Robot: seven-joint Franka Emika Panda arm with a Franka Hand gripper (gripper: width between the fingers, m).
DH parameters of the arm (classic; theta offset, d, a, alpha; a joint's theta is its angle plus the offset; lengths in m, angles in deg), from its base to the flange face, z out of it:
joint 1: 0 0.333 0 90
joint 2: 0 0 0 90
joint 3: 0 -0.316 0.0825 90
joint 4: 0 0 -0.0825 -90
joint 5: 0 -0.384 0 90
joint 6: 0 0 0.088 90
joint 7: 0 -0.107 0 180
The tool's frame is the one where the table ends.
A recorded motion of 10 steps. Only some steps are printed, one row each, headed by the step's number.
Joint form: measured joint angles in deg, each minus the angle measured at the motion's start. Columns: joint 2, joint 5, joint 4, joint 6, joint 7, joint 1, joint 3.
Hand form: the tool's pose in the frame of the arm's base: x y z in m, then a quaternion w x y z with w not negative. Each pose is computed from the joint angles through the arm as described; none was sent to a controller.
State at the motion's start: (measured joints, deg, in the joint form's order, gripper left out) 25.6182 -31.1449 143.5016 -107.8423 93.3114 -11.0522 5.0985
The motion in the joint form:
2: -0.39 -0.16 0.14 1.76 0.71 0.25 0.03
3: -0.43 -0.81 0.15 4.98 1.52 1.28 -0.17
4: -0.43 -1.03 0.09 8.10 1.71 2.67 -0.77
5: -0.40 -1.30 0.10 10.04 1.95 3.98 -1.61
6: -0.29 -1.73 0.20 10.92 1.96 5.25 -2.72
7: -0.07 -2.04 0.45 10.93 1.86 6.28 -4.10
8: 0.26 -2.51 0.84 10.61 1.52 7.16 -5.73
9: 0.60 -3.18 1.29 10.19 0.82 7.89 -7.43
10: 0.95 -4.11 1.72 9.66 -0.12 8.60 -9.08
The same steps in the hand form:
2: 0.3816 -0.0670 0.4315 0.24126 -0.80061 -0.52539 -0.15742
3: 0.3778 -0.0532 0.4292 0.26774 -0.78403 -0.54045 -0.14673
4: 0.3741 -0.0353 0.4278 0.29122 -0.76658 -0.55742 -0.12969
5: 0.3715 -0.0182 0.4269 0.30582 -0.75090 -0.57366 -0.11636
6: 0.3700 -0.0009 0.4265 0.31325 -0.73814 -0.58794 -0.10648
7: 0.3686 0.0153 0.4259 0.31361 -0.72847 -0.60109 -0.09839
8: 0.3666 0.0319 0.4250 0.31210 -0.72076 -0.61220 -0.09113
9: 0.3639 0.0480 0.4237 0.31100 -0.71584 -0.61947 -0.08434
10: 0.3611 0.0637 0.4227 0.31042 -0.71290 -0.62378 -0.07945

